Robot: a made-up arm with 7 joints. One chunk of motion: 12 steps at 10 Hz.
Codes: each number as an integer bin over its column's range. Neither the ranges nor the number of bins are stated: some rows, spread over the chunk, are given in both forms.
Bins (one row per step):
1: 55 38 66 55 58 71 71
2: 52 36 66 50 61 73 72
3: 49 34 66 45 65 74 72
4: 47 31 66 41 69 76 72
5: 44 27 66 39 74 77 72
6: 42 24 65 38 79 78 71
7: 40 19 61 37 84 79 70
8: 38 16 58 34 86 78 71
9: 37 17 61 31 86 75 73
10: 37 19 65 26 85 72 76
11: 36 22 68 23 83 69 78
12: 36 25 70 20 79 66 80
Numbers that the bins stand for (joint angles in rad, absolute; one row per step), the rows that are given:
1: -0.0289 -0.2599 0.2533 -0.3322 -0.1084 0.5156 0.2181
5: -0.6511 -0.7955 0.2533 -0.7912 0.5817 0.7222 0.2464
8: -0.9905 -1.3310 0.0481 -0.9346 1.0993 0.7567 0.2181
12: -1.1036 -0.8928 0.3560 -1.3363 0.7974 0.3433 0.4726
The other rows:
2: -0.1986 -0.3573 0.2533 -0.4757 0.0210 0.5844 0.2464
3: -0.3683 -0.4546 0.2533 -0.6191 0.1935 0.6189 0.2464
4: -0.4814 -0.6007 0.2533 -0.7338 0.3661 0.6878 0.2464
6: -0.7642 -0.9415 0.2277 -0.8199 0.7974 0.7567 0.2181
7: -0.8774 -1.1849 0.1251 -0.8486 1.0130 0.7911 0.1898
9: -1.0471 -1.2823 0.1251 -1.0207 1.0993 0.6533 0.2746
10: -1.0471 -1.1849 0.2277 -1.1641 1.0562 0.5500 0.3595
11: -1.1036 -1.0389 0.3046 -1.2502 0.9699 0.4467 0.4161

